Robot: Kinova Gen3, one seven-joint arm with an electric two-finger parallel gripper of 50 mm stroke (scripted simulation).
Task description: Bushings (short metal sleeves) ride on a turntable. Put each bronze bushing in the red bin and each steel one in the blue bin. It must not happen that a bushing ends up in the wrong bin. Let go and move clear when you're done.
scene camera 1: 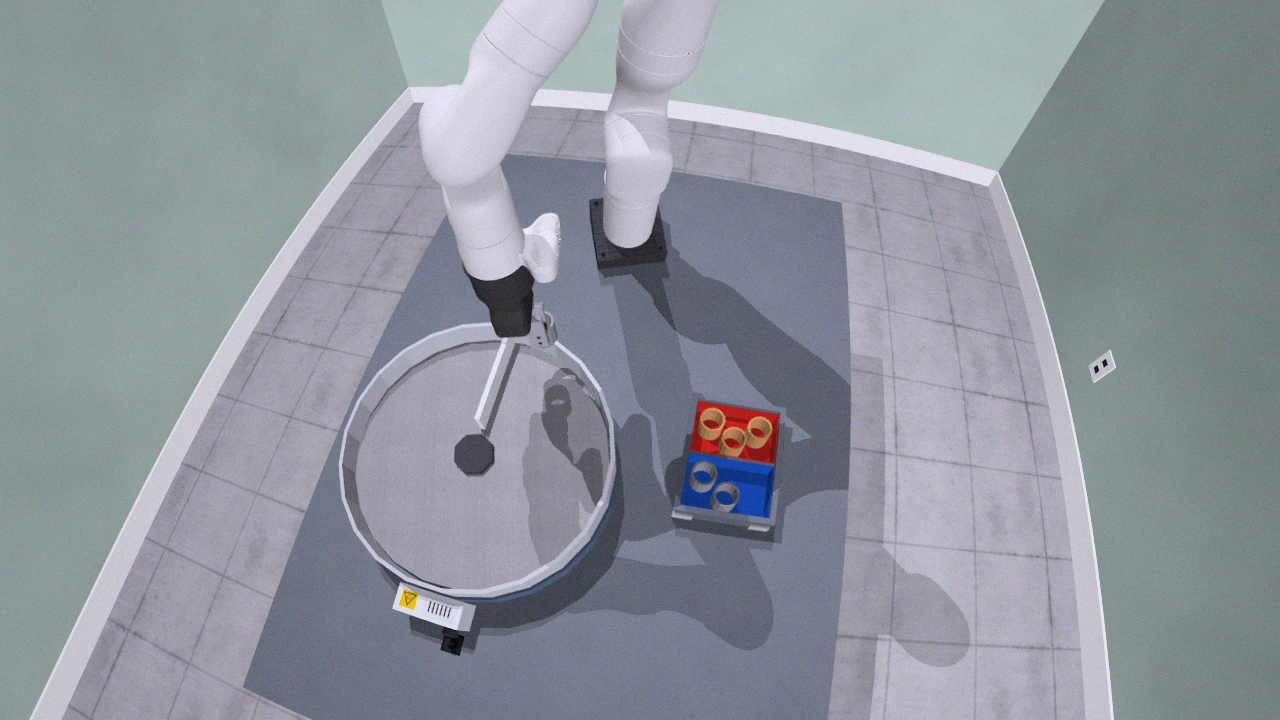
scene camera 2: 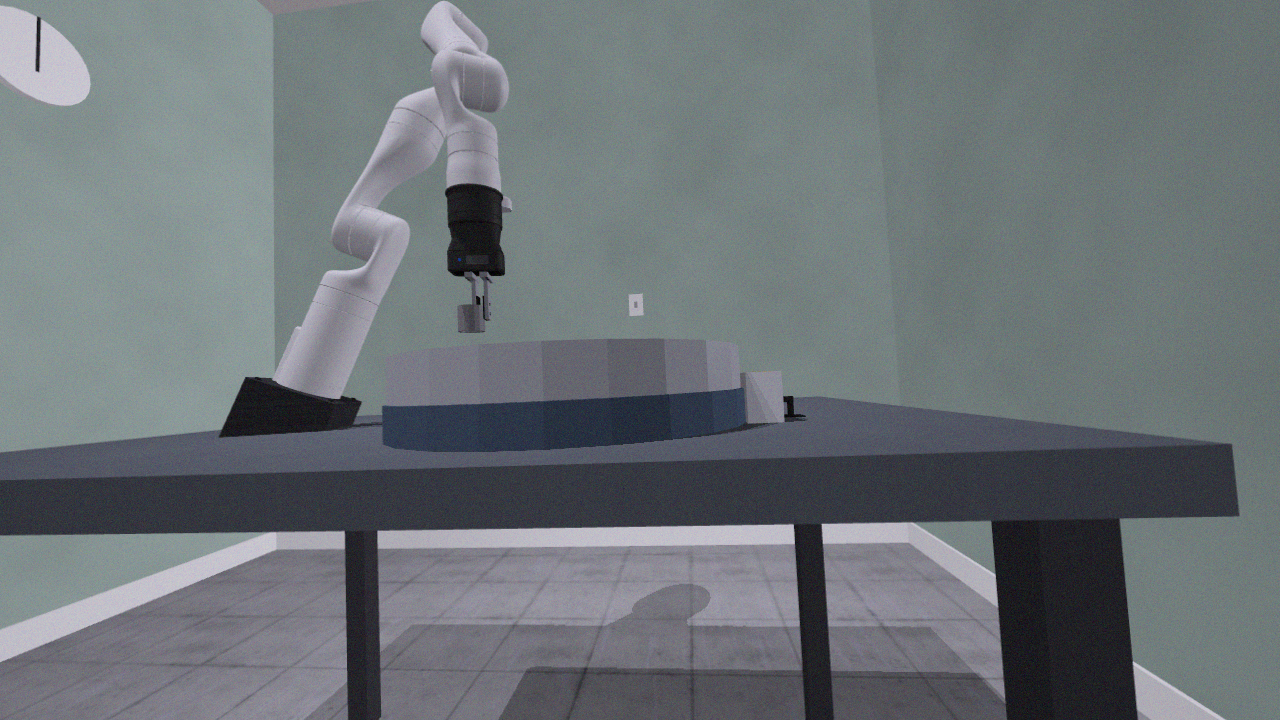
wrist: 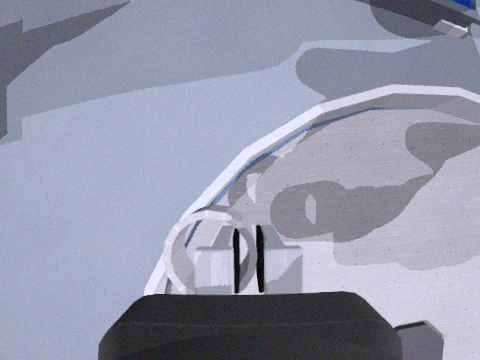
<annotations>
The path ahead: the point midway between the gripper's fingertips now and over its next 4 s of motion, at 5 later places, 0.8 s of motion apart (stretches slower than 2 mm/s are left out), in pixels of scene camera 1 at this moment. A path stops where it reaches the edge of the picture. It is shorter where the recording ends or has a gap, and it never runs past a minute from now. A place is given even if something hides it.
My gripper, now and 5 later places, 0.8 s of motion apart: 541, 339; 638, 390; 744, 440; 773, 464; 770, 479; 758, 486
</annotations>
